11 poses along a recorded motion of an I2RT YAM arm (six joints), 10 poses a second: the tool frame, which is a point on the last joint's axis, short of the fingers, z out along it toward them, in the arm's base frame.
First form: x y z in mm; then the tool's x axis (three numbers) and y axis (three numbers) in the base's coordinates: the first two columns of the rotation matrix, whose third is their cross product.
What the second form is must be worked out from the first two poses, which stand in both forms.
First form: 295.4 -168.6 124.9 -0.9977 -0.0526 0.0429 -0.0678 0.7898 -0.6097
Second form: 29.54 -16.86 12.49 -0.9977 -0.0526 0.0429 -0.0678 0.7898 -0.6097
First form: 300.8 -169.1 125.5 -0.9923 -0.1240 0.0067 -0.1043 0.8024 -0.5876
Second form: 30.08 -16.91 12.55 -0.9923 -0.1240 0.0067 -0.1043 0.8024 -0.5876
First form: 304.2 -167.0 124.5 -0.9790 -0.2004 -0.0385 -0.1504 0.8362 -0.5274
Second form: 30.42 -16.70 12.45 -0.9790 -0.2004 -0.0385 -0.1504 0.8362 -0.5274
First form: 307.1 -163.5 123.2 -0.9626 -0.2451 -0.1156 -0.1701 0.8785 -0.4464
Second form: 30.71 -16.35 12.32 -0.9626 -0.2451 -0.1156 -0.1701 0.8785 -0.4464
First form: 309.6 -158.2 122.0 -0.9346 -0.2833 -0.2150 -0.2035 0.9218 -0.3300
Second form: 30.96 -15.82 12.20 -0.9346 -0.2833 -0.2150 -0.2035 0.9218 -0.3300
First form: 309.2 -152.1 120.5 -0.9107 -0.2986 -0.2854 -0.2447 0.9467 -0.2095
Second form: 30.92 -15.21 12.05 -0.9107 -0.2986 -0.2854 -0.2447 0.9467 -0.2095
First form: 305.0 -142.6 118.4 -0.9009 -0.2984 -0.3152 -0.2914 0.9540 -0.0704
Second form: 30.50 -14.26 11.84 -0.9009 -0.2984 -0.3152 -0.2914 0.9540 -0.0704
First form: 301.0 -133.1 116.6 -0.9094 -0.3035 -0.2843 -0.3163 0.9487 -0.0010
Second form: 30.10 -13.31 11.66 -0.9094 -0.3035 -0.2843 -0.3163 0.9487 -0.0010
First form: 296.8 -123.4 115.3 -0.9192 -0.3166 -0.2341 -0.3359 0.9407 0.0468
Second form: 29.68 -12.34 11.53 -0.9192 -0.3166 -0.2341 -0.3359 0.9407 0.0468
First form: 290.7 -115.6 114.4 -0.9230 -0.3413 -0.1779 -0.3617 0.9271 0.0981
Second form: 29.07 -11.56 11.44 -0.9230 -0.3413 -0.1779 -0.3617 0.9271 0.0981
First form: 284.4 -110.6 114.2 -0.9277 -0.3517 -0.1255 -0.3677 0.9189 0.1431
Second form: 28.44 -11.06 11.42 -0.9277 -0.3517 -0.1255 -0.3677 0.9189 0.1431
